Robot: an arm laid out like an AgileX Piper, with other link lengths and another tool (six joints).
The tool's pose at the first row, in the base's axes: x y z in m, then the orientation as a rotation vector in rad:
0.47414, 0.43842, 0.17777, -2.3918, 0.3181, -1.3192
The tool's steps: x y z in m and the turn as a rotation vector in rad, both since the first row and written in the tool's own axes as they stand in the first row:
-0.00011, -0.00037, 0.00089, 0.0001, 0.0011, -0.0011
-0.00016, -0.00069, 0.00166, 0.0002, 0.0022, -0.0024
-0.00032, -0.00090, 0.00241, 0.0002, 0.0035, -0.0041
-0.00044, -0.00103, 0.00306, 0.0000, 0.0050, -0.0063
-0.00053, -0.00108, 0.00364, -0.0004, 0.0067, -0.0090
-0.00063, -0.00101, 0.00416, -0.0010, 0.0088, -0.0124
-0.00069, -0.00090, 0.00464, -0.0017, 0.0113, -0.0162
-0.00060, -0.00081, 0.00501, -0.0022, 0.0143, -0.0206
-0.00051, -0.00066, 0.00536, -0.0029, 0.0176, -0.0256
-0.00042, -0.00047, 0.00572, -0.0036, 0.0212, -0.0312
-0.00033, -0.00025, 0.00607, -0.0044, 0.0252, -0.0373
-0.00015, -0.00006, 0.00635, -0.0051, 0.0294, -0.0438
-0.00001, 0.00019, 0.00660, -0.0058, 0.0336, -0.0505
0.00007, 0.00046, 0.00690, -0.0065, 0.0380, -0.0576
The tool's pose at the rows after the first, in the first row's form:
0.47484, 0.43899, 0.17742, -2.3916, 0.3171, -1.3210
0.47547, 0.43947, 0.17715, -2.3915, 0.3158, -1.3229
0.47602, 0.43989, 0.17676, -2.3915, 0.3142, -1.3253
0.47651, 0.44020, 0.17641, -2.3918, 0.3122, -1.3282
0.47695, 0.44041, 0.17609, -2.3923, 0.3099, -1.3315
0.47734, 0.44050, 0.17573, -2.3931, 0.3070, -1.3357
0.47771, 0.44053, 0.17541, -2.3940, 0.3038, -1.3405
0.47807, 0.44050, 0.17526, -2.3946, 0.2999, -1.3463
0.47842, 0.44041, 0.17509, -2.3955, 0.2955, -1.3527
0.47877, 0.44029, 0.17490, -2.3964, 0.2905, -1.3597
0.47911, 0.44014, 0.17471, -2.3974, 0.2851, -1.3674
0.47944, 0.43996, 0.17463, -2.3983, 0.2791, -1.3756
0.47972, 0.43974, 0.17450, -2.3993, 0.2730, -1.3838
0.48002, 0.43953, 0.17430, -2.4004, 0.2664, -1.3925

